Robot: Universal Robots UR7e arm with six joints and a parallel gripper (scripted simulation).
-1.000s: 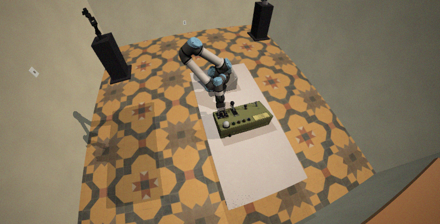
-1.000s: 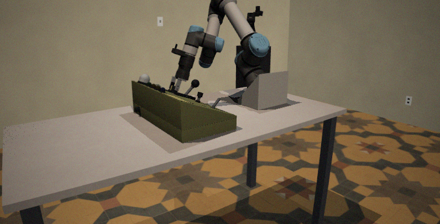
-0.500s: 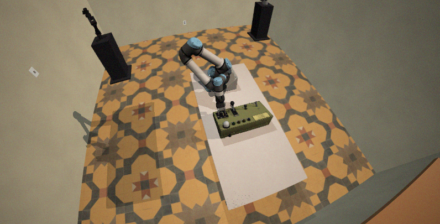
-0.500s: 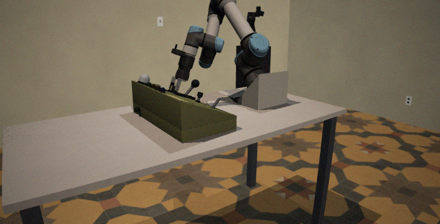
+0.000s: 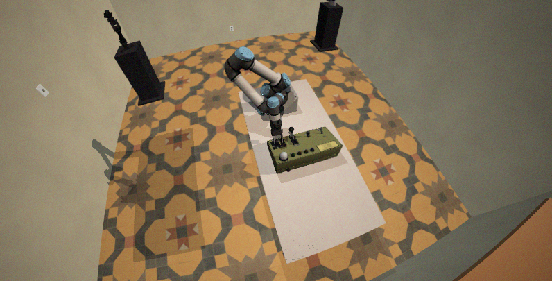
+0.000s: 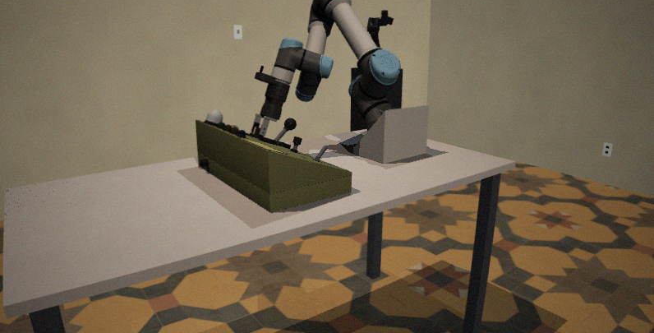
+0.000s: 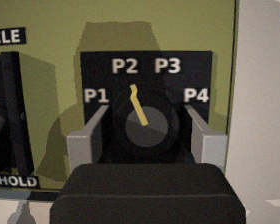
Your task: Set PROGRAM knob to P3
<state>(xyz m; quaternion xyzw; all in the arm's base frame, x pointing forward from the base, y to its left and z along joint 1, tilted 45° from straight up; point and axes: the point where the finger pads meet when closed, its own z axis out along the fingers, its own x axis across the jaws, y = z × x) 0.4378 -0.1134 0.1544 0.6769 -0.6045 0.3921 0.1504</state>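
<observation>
Now: the ball-topped lever 12 cm to the left of my hand and 2 cm behind it. The rest, counted from my hand: black mode knob (24 cm to the left, 1 cm ahead); then thin lever (36 cm to the left, 1 cm below, 1 cm ahead); then olive console (18 cm to the left, 4 cm ahead, 3 cm below).
</observation>
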